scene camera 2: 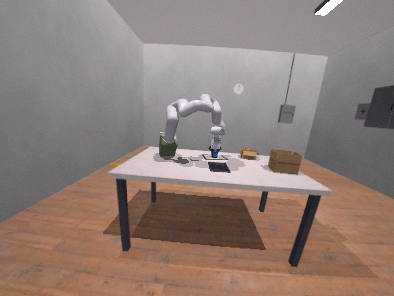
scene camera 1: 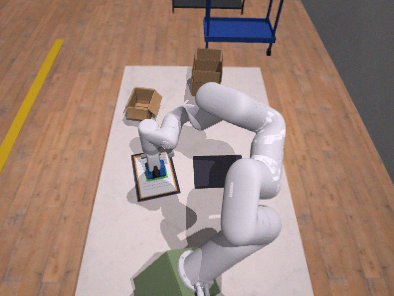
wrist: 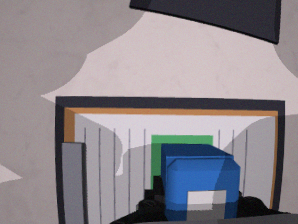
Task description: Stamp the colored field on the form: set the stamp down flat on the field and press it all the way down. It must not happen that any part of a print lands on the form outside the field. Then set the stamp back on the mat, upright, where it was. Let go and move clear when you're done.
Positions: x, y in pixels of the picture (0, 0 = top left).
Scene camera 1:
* dark mat: 209, 171
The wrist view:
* gripper: 186, 191
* blue stamp: 195, 176
